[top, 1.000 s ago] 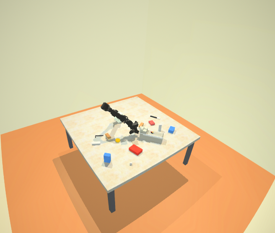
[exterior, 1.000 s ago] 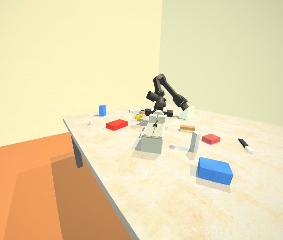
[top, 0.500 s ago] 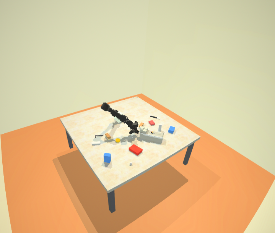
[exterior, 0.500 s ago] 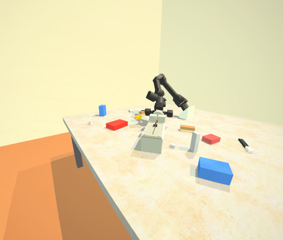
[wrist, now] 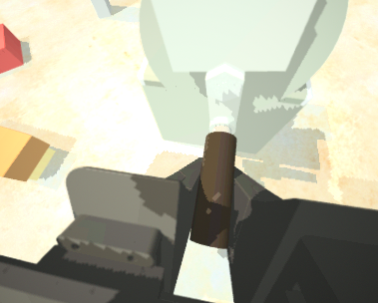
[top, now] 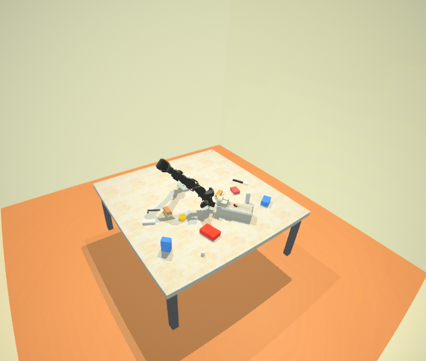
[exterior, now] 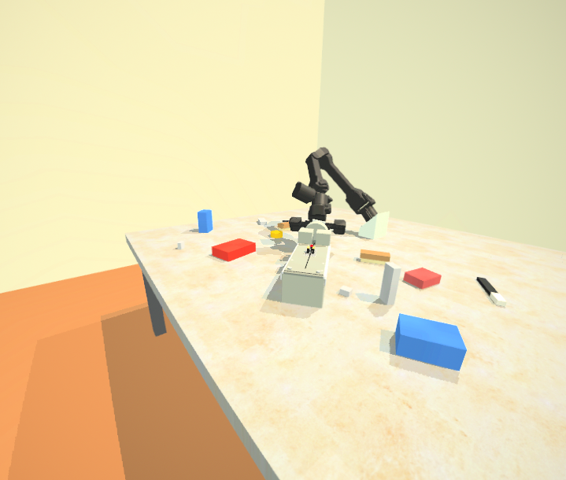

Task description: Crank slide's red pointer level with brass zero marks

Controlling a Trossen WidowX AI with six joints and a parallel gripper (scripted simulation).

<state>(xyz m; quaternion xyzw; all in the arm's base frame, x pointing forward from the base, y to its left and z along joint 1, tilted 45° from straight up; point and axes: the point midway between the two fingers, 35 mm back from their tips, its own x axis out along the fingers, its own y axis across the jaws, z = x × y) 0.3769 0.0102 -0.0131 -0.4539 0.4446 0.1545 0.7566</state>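
Right now the brown crank handle is 30 mm above my gripper tip, 10 mm to the right of it and 10 mm behind it. From my gripper tip the other things lie so: red pointer: 120 mm ahead, 100 mm to the left, 50 mm above; crank: 40 mm above; yellow disc: 250 mm to the right, 40 mm behind, 20 mm below.
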